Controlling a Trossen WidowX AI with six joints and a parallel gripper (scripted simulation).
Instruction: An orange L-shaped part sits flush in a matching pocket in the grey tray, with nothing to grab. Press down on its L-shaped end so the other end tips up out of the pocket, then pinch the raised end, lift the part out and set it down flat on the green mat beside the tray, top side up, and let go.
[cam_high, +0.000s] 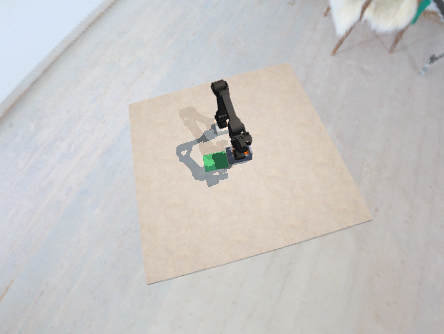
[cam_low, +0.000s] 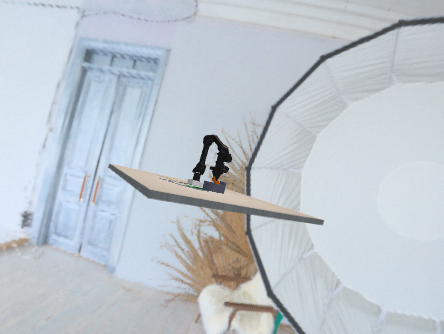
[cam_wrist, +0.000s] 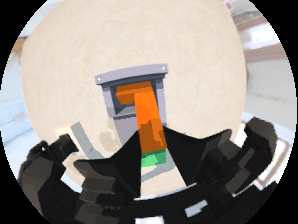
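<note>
Right now my gripper tip is 3 cm past the green mat, 14 cm to the left of it and 10 cm above it. From my gripper tip the other things lie so: orange L-shaped part (1 cm behind, 4 cm to the left, 3 cm below).
</note>
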